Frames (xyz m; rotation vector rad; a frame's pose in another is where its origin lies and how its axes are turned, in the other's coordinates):
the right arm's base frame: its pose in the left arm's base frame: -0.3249 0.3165 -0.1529 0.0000 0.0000 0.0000
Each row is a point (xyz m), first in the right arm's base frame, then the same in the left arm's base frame.
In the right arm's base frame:
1: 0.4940 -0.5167 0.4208
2: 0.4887 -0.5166 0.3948
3: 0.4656 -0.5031 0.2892
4: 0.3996 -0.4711 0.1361
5: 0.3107 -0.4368 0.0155
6: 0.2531 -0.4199 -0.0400
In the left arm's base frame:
1: 0.1691 -0.2002 0.2679
2: 0.1638 -0.2001 0.2419
3: 0.1407 -0.1866 0.1363
4: 0.0747 -0.1546 -0.0168
5: -0.0142 -0.1203 -0.1374
6: -0.0718 -0.1034 -0.1929

